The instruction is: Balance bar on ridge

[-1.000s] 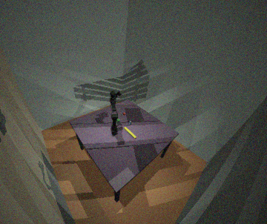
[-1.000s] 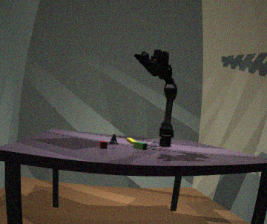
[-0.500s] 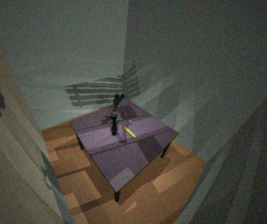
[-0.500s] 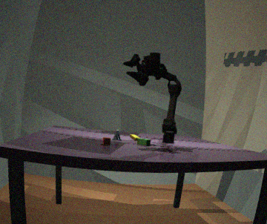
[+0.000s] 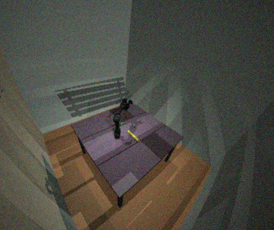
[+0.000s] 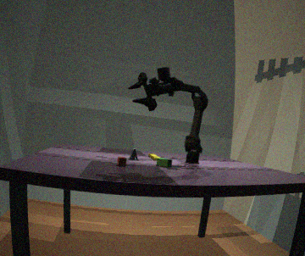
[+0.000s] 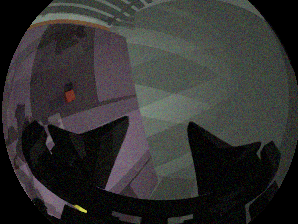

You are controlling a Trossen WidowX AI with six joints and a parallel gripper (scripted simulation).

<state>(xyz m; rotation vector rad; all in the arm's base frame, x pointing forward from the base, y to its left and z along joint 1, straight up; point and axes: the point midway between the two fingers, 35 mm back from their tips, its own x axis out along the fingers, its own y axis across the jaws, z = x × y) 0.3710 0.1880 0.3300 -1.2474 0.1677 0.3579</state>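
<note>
Now: gripper tip 32 cm to the left of the yellow bar, 31 cm above it and 20 cm past it. Round my gripper tip: green block (30 cm below, 19 cm behind); red block (30 cm below, 8 cm to the left, 2 cm ahead).
</note>
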